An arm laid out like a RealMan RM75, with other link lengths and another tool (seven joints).
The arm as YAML. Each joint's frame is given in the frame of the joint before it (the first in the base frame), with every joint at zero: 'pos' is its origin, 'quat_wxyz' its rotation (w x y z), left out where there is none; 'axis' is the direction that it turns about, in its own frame. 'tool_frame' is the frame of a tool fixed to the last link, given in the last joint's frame.
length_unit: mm
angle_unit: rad
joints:
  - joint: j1
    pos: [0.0, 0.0, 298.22]
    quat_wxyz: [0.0, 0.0, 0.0, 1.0]
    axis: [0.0, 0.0, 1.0]
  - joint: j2
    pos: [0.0, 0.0, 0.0]
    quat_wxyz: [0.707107, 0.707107, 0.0, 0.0]
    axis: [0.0, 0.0, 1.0]
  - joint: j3
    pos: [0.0, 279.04, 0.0]
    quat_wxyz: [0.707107, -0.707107, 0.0, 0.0]
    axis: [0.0, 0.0, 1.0]
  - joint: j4
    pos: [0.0, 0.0, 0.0]
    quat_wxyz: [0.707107, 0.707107, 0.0, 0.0]
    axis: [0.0, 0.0, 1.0]
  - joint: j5
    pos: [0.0, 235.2, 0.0]
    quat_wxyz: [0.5, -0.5, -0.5, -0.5]
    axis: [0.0, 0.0, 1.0]
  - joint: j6
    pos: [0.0, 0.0, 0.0]
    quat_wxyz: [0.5, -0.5, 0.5, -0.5]
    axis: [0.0, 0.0, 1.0]
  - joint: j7
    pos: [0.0, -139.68, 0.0]
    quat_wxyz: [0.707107, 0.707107, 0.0, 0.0]
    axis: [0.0, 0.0, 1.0]
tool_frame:
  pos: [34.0, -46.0, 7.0]
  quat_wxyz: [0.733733, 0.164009, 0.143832, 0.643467]
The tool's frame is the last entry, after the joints.
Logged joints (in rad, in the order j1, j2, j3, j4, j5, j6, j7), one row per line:
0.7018 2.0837 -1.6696 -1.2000 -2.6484 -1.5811 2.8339
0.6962 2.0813 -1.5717 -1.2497 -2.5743 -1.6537 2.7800
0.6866 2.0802 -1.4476 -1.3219 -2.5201 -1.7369 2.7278
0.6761 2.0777 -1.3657 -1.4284 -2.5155 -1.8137 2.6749
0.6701 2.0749 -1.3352 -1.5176 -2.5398 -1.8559 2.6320
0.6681 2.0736 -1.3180 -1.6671 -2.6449 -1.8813 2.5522
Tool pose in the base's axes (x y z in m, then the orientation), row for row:
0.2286 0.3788 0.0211 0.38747 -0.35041 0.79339 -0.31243
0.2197 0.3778 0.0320 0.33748 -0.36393 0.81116 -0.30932
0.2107 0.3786 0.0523 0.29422 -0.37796 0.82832 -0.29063
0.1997 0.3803 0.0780 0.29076 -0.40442 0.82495 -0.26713
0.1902 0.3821 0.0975 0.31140 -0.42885 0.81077 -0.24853
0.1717 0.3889 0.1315 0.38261 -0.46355 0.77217 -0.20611
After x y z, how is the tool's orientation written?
As a quaternion, w x y z.
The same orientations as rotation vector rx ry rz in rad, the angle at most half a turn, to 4 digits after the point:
-0.8917 2.0189 -0.7950
-0.9484 2.1139 -0.8061
-1.0062 2.2051 -0.7737
-1.0785 2.2000 -0.7124
-1.1320 2.1400 -0.6560
-1.1822 1.9694 -0.5257

